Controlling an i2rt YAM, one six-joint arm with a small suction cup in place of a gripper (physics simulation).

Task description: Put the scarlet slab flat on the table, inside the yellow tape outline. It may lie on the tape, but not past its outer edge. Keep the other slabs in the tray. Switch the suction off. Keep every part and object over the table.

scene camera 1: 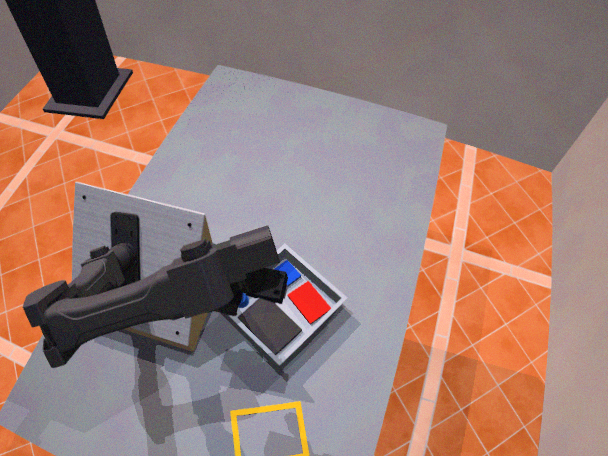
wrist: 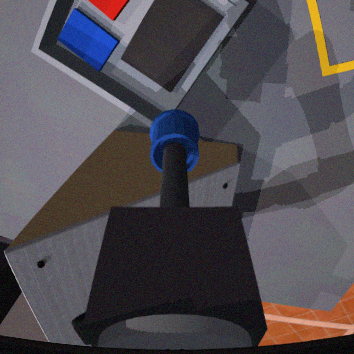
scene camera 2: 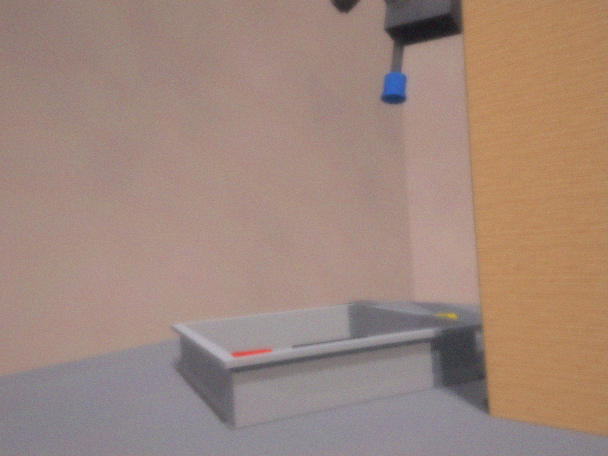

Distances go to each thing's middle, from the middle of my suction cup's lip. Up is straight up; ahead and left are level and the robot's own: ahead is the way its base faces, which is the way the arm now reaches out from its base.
Labels:
Right now the dark brown slab point(scene camera 1: 268, 322) is 300 mm below my suction cup, 60 mm to the left of it and 40 mm ahead of it. The rest, counted from my suction cup: scarlet slab point(scene camera 1: 308, 301): 300 mm below, 140 mm to the left, 130 mm ahead; then grey tray point(scene camera 1: 334, 298): 280 mm below, 110 mm to the left, 60 mm ahead; then blue slab point(wrist: 82, 35): 300 mm below, 200 mm to the left, 40 mm ahead.

